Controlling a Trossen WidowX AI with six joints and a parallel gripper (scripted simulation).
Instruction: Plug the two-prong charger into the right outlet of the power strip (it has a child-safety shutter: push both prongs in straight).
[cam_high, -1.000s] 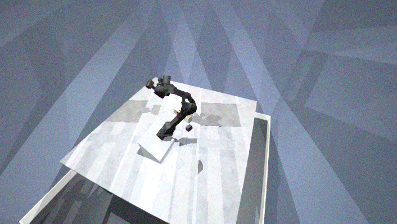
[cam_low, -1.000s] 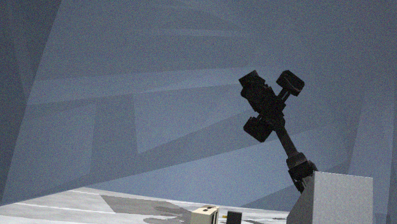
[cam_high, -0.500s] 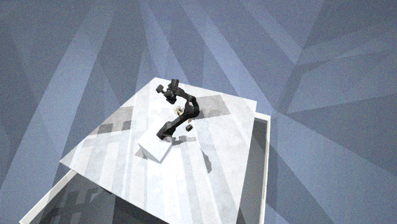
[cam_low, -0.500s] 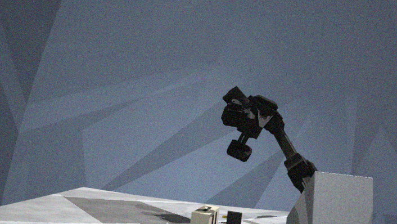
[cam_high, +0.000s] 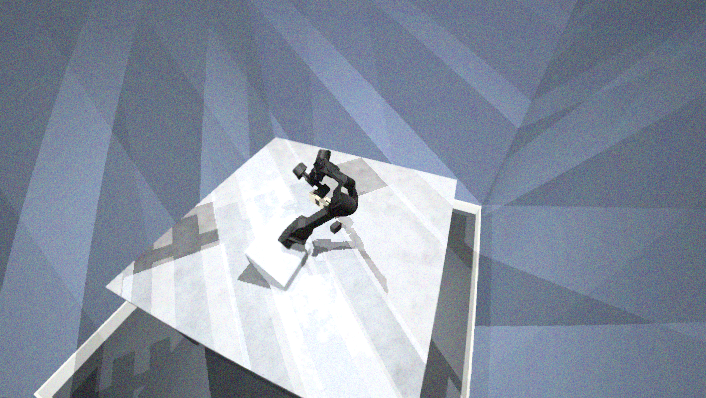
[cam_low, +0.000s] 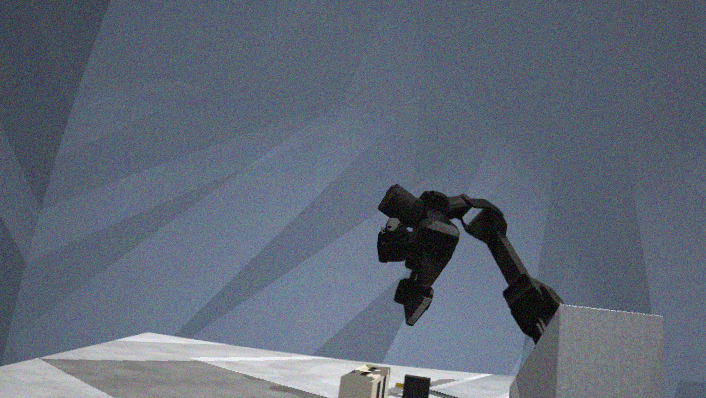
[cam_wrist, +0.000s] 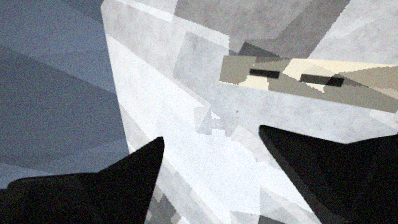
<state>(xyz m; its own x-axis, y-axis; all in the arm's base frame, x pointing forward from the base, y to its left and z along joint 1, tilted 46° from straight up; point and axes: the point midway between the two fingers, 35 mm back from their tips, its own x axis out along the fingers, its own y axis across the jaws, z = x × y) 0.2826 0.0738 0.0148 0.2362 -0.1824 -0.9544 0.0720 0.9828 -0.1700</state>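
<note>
The dark charger lies 60 mm behind my gripper tip, 190 mm to the right of it and 140 mm below it.
</note>
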